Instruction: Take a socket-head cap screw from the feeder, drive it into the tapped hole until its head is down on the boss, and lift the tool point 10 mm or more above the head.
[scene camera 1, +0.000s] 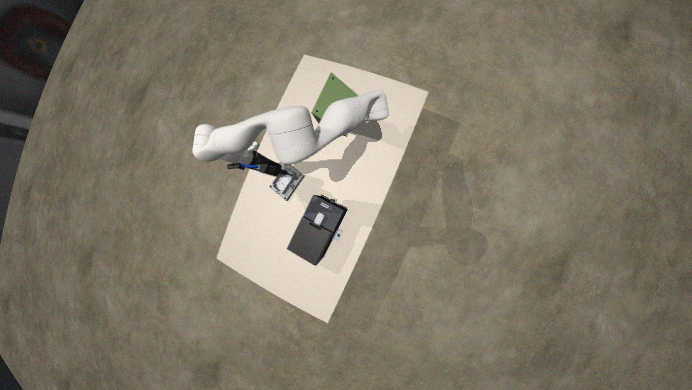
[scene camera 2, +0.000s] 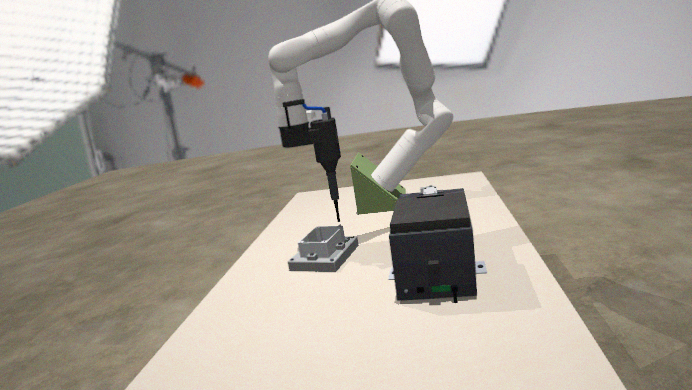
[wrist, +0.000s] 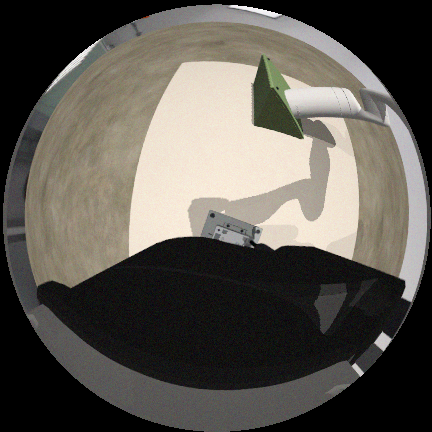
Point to a screw feeder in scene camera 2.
At 454, 248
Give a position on a grey base plate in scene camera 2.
298, 264
